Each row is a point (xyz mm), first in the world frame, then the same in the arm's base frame.
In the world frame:
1: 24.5 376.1 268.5
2: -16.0 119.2 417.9
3: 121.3 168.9 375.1
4: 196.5 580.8 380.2
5: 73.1 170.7 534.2
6: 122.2 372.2 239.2
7: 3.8 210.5 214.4
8: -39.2 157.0 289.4
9: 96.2 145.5 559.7
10: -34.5 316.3 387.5
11: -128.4 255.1 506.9
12: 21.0 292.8 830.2
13: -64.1 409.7 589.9
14: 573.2 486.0 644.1
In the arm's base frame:
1: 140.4 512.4 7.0
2: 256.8 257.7 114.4
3: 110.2 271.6 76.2
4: 10.0 512.0 -251.8
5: 216.5 182.4 -15.4
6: 39.7 495.8 8.6
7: 151.6 447.5 169.6
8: 224.7 376.8 171.4
9: 207.3 140.8 -17.1
10: 245.9 413.5 -10.9
11: 383.7 325.6 -20.9
12: 370.3 81.3 -282.5
13: 344.8 348.8 -202.2
14: -224.3 142.5 -422.4

